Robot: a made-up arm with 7 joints.
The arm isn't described. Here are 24 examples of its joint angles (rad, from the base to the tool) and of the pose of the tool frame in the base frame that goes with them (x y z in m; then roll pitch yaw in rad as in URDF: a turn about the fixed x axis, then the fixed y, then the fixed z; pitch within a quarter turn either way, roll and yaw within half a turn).
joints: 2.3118 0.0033 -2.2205 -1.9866 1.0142 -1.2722 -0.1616
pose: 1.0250 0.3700 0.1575 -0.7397 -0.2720 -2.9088
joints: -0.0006 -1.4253 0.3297 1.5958 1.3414 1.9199 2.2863
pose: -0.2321 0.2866 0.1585 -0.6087 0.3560 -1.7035
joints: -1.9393 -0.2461 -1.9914 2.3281 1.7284 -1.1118 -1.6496
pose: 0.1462 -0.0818 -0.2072 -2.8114 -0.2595 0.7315
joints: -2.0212 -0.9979 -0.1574 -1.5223 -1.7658 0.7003 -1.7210
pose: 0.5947 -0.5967 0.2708 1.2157 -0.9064 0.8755
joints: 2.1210 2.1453 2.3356 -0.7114 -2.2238 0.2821 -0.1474
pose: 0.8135 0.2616 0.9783 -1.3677 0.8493 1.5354
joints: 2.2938 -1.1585 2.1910 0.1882 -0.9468 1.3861 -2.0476
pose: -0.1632 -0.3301 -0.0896 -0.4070 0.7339 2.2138
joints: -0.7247 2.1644 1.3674 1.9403 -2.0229 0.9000 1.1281
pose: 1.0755 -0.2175 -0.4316 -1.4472 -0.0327 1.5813
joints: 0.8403 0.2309 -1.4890 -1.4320 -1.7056 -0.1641 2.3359
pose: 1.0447 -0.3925 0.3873 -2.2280 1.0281 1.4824
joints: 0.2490 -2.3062 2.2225 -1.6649 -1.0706 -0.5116 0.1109
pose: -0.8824 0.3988 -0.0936 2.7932 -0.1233 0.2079
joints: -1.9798 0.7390 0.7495 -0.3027 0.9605 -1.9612 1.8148
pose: 0.8853 -0.5272 -0.2658 -2.4444 -1.0617 1.7724
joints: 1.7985 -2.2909 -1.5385 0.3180 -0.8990 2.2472 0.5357
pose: 0.3373 0.0484 -0.0576 2.2296 -0.2612 -0.6169
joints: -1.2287 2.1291 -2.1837 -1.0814 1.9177 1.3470 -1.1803
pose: -0.3083 0.0669 -0.3369 -3.0692 1.1412 2.4689
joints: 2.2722 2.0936 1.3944 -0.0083 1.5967 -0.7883 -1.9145
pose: 0.3011 0.5777 0.1601 -1.6672 -0.7298 -0.2558
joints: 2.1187 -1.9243 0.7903 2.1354 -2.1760 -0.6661 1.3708
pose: -0.5983 0.0456 0.5466 -2.8961 0.5020 -1.4147
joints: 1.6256 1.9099 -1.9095 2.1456 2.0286 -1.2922 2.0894
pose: -0.2147 0.2913 -0.2762 -1.4660 -0.9570 -2.2866
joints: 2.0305 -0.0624 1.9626 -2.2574 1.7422 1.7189 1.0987
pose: 0.6100 -0.4423 -0.0333 2.9843 -0.5699 -0.4126
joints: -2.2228 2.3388 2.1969 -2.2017 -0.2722 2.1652 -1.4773
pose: -0.0574 0.5314 -0.1581 2.8344 0.5644 2.3955
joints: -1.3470 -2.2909 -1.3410 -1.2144 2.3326 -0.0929 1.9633
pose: -0.3215 0.2812 0.8340 1.9531 -0.2069 0.5236
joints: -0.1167 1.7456 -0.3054 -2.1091 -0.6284 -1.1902 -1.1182
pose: 0.2621 -0.9729 0.1026 1.4052 0.1607 1.5451
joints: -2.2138 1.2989 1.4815 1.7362 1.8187 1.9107 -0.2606
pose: 0.7846 -0.1200 0.0494 1.1673 -0.8057 -2.5052
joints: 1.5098 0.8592 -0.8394 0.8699 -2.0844 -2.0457 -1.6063
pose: -0.1204 0.2184 -0.0754 2.5610 -0.7423 0.7927
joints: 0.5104 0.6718 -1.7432 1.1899 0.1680 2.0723 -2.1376
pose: 0.2451 -0.1597 -0.0393 0.9316 0.2155 2.4271
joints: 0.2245 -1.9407 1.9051 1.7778 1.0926 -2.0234 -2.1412
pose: -0.1026 -0.4091 -0.2207 -0.7948 0.1083 1.5582
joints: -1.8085 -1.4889 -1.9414 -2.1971 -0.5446 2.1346 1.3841
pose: 0.3989 0.1298 0.6975 2.2708 -1.1081 -0.5509
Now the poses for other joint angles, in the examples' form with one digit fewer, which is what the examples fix.
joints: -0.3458 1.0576 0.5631 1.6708 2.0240 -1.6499 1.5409
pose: 0.814 0.443 0.591 2.286 0.311 -1.190
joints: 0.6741 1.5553 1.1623 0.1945 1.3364 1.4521 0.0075
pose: 0.433 -0.212 0.405 2.595 -0.692 1.951
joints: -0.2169 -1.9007 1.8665 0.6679 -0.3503 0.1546 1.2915
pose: -0.201 -0.480 -0.014 -3.036 -1.084 1.765
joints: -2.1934 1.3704 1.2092 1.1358 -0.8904 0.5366 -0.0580
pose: 0.816 -0.067 0.561 -2.339 0.202 -2.746
